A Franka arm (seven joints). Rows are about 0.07 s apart.
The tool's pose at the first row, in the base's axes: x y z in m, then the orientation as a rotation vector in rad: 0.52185 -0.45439 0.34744 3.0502 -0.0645 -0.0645
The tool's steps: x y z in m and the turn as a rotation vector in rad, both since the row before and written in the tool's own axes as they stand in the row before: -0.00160 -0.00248 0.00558 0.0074 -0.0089 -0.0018; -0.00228 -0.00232 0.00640 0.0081 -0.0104 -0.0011; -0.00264 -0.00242 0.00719 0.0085 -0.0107 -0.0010; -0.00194 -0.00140 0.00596 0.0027 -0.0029 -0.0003; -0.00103 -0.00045 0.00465 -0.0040 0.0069 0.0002; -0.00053 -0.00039 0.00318 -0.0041 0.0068 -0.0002; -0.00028 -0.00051 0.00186 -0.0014 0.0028 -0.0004; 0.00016 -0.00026 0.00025 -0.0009 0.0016 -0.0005; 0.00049 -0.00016 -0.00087 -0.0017 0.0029 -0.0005; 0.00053 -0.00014 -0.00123 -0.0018 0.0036 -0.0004; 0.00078 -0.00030 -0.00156 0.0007 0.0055 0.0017
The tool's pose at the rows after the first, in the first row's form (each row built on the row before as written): 0.52011 -0.45235 0.34173 3.0575 -0.0628 -0.0781; 0.51759 -0.45046 0.33528 3.0654 -0.0622 -0.0941; 0.51460 -0.44846 0.32810 3.0736 -0.0618 -0.1106; 0.51228 -0.44736 0.32221 3.0762 -0.0617 -0.1151; 0.51092 -0.44715 0.31763 3.0724 -0.0614 -0.1045; 0.51019 -0.44695 0.31447 3.0685 -0.0604 -0.0941; 0.50981 -0.44656 0.31260 3.0672 -0.0595 -0.0898; 0.50996 -0.44633 0.31232 3.0664 -0.0586 -0.0874; 0.51051 -0.44613 0.31315 3.0648 -0.0576 -0.0830; 0.51111 -0.44592 0.31434 3.0631 -0.0567 -0.0775; 0.51198 -0.44553 0.31583 3.0638 -0.0590 -0.0690
